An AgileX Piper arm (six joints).
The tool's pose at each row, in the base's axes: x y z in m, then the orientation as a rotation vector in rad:
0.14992, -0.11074, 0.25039, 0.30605, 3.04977, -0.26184
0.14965, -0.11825, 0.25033, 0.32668, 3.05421, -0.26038
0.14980, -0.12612, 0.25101, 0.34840, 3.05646, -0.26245
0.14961, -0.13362, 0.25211, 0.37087, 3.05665, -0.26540
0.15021, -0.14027, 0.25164, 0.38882, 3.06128, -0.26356
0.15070, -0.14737, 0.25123, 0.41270, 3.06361, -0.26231
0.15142, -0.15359, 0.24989, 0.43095, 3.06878, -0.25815
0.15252, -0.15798, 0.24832, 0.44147, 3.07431, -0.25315
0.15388, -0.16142, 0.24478, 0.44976, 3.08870, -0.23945
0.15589, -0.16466, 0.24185, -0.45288, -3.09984, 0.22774
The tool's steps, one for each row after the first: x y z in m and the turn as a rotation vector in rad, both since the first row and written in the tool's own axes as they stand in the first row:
-0.00117, -0.00730, 0.00136, -0.00012, 0.00753, 0.01247
-0.00288, -0.01498, 0.00208, 0.00201, 0.01328, 0.02580
-0.00422, -0.02244, 0.00230, 0.00466, 0.01730, 0.03985
-0.00604, -0.02866, 0.00395, 0.00425, 0.02492, 0.05044
-0.00785, -0.03535, 0.00562, 0.00433, 0.03148, 0.06505
-0.00963, -0.04100, 0.00807, 0.00248, 0.03987, 0.07569
-0.01142, -0.04476, 0.01043, -0.00014, 0.04720, 0.08144
-0.01312, -0.04723, 0.01458, -0.00802, 0.06267, 0.08449
-0.01547, -0.04948, 0.01812, -0.01476, 0.07520, 0.08473

